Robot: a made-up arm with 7 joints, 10 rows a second.
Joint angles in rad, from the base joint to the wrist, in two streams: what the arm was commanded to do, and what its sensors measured. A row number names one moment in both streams.
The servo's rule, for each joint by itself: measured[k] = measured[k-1] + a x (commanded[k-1-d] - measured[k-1]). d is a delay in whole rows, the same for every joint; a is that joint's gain. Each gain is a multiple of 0.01, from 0.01 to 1. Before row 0 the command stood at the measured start. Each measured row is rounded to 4 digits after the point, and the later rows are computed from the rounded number. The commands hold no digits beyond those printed.
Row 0, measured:
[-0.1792 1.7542 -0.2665 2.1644 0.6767 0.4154 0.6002]
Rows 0 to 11, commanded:
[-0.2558 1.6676 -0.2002 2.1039 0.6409 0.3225 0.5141]
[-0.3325 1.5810 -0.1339 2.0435 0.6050 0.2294 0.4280]
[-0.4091 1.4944 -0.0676 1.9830 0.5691 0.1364 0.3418]
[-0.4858 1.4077 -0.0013 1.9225 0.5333 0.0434 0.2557]
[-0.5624 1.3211 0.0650 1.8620 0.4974 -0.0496 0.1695]
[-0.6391 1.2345 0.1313 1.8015 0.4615 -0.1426 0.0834]
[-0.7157 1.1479 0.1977 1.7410 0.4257 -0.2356 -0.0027]
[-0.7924 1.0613 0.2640 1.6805 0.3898 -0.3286 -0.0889]
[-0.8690 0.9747 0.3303 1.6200 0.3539 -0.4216 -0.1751]
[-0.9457 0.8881 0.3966 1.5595 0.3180 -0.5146 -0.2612]
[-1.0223 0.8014 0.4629 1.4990 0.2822 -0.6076 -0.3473]
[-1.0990 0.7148 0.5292 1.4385 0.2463 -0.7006 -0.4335]
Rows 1 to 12, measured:
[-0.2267 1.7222 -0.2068 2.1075 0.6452 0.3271 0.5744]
[-0.2923 1.6700 -0.1412 2.0473 0.6098 0.2343 0.5305]
[-0.3647 1.6050 -0.0750 1.9869 0.5740 0.1413 0.4739]
[-0.4398 1.5320 -0.0087 1.9264 0.5382 0.0483 0.4084]
[-0.5158 1.4540 0.0576 1.8659 0.5023 -0.0447 0.3367]
[-0.5922 1.3728 0.1239 1.8054 0.4664 -0.1377 0.2607]
[-0.6688 1.2896 0.1903 1.7449 0.4306 -0.2307 0.1817]
[-0.7454 1.2051 0.2566 1.6844 0.3947 -0.3237 0.1005]
[-0.8220 1.1199 0.3229 1.6239 0.3588 -0.4167 0.0178]
[-0.8987 1.0341 0.3892 1.5634 0.3229 -0.5097 -0.0659]
[-0.9753 0.9480 0.4555 1.5029 0.2871 -0.6027 -0.1503]
[-1.0520 0.8617 0.5218 1.4424 0.2512 -0.6957 -0.2353]
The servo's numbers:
d 0
a 0.62 0.37 0.90 0.94 0.88 0.95 0.30

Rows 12 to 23, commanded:
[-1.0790 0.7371 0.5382 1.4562 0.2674 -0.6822 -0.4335]
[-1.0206 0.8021 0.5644 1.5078 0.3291 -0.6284 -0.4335]
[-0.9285 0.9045 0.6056 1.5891 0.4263 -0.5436 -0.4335]
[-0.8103 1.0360 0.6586 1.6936 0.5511 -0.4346 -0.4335]
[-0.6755 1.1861 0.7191 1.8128 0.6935 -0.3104 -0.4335]
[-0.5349 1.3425 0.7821 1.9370 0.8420 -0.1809 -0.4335]
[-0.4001 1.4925 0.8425 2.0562 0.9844 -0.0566 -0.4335]
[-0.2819 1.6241 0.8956 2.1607 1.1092 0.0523 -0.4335]
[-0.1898 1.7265 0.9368 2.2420 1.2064 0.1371 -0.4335]
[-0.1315 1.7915 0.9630 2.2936 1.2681 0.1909 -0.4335]
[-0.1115 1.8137 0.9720 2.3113 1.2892 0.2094 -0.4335]
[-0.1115 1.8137 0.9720 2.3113 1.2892 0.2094 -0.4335]
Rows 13 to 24, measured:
[-1.0687 0.8156 0.5366 1.4554 0.2655 -0.6829 -0.2948]
[-1.0389 0.8106 0.5616 1.5047 0.3215 -0.6311 -0.3364]
[-0.9705 0.8453 0.6012 1.5840 0.4137 -0.5480 -0.3655]
[-0.8712 0.9159 0.6529 1.6870 0.5346 -0.4403 -0.3859]
[-0.7499 1.0159 0.7125 1.8053 0.6744 -0.3169 -0.4002]
[-0.6166 1.1367 0.7751 1.9291 0.8219 -0.1877 -0.4102]
[-0.4824 1.2683 0.8358 2.0486 0.9649 -0.0632 -0.4172]
[-0.3581 1.3999 0.8896 2.1540 1.0919 0.0465 -0.4221]
[-0.2538 1.5207 0.9321 2.2367 1.1927 0.1326 -0.4255]
[-0.1780 1.6209 0.9599 2.2902 1.2591 0.1880 -0.4279]
[-0.1368 1.6922 0.9708 2.3100 1.2856 0.2083 -0.4296]
[-0.1211 1.7372 0.9719 2.3112 1.2888 0.2093 -0.4308]

